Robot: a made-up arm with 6 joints.
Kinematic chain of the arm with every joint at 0, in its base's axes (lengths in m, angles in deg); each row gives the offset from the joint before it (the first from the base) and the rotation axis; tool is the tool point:
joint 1: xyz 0 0 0.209 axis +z
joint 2: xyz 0 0 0 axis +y
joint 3: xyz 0 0 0.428 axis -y
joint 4: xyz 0 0 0 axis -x
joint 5: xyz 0.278 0 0 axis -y
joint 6: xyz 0 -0.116 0 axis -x
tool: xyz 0 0 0
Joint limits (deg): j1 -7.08..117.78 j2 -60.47..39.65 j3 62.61..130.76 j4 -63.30..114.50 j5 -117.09..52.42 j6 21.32..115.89
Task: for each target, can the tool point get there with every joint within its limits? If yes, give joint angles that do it. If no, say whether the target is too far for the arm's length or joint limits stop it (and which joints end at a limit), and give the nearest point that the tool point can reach.
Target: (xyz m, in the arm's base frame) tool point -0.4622 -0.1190 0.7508
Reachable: yes | joints 5.20 -38.10 114.58 -48.69 -88.74 86.16
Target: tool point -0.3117 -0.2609 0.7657
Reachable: yes | joints 25.76 -21.73 112.12 30.96 0.72 71.74
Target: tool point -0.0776 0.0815 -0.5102
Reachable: no: joint limits stop it (at a limit: joint 1, joint 2, joint 3) | nearest point -0.6168 0.0852 0.2523 | short by 0.934 m
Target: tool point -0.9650 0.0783 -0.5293
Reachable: no: too far | nearest point -0.6204 0.0503 0.2520 | short by 0.854 m
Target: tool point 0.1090 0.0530 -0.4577
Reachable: no: joint limits stop it (at a limit: joint 1, joint 2, joint 3) | nearest point 0.3034 -0.5439 0.2530 | short by 0.948 m
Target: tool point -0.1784 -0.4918 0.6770
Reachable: yes | joints 57.35 -38.31 116.36 -7.25 -59.85 104.47
